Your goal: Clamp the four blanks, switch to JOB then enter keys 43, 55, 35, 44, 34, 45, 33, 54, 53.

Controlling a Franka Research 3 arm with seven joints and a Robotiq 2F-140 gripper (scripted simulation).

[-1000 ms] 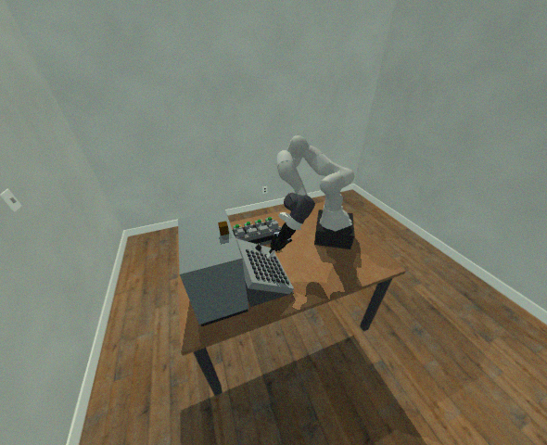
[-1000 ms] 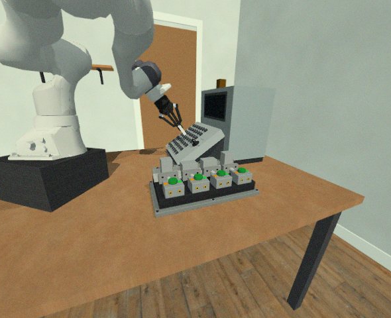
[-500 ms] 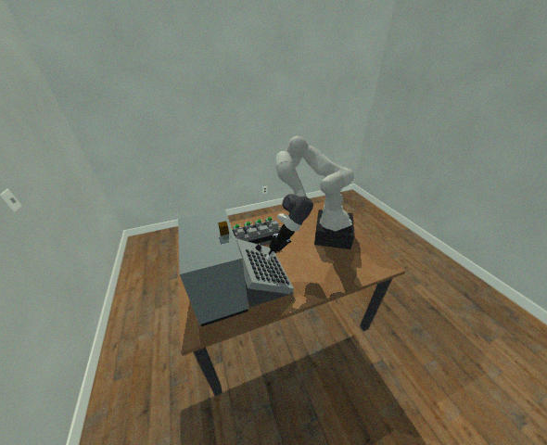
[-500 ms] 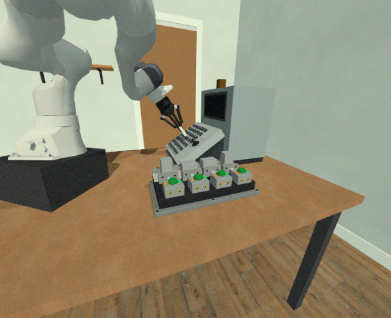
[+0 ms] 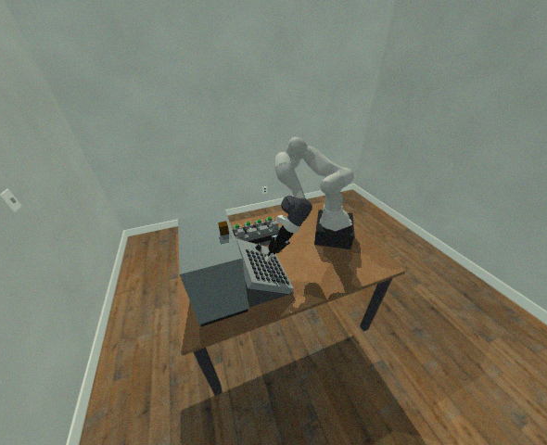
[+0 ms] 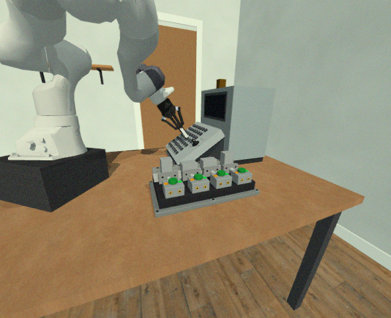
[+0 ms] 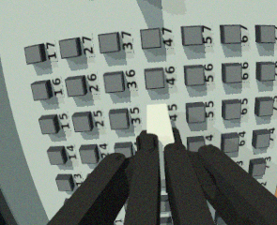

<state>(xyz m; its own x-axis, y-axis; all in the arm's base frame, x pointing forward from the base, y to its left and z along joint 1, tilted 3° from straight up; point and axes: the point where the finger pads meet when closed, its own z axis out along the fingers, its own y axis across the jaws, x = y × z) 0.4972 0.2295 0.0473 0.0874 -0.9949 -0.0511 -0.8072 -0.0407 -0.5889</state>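
Now: the key 50 mm ahead of my hand, 40 mm to the left of it and 20 mm below it. Round my hand: selector knob (40 mm ahead, 130 mm to the right, 30 mm below); then sloped keypad (50 mm ahead, 10 mm to the right, 80 mm below).
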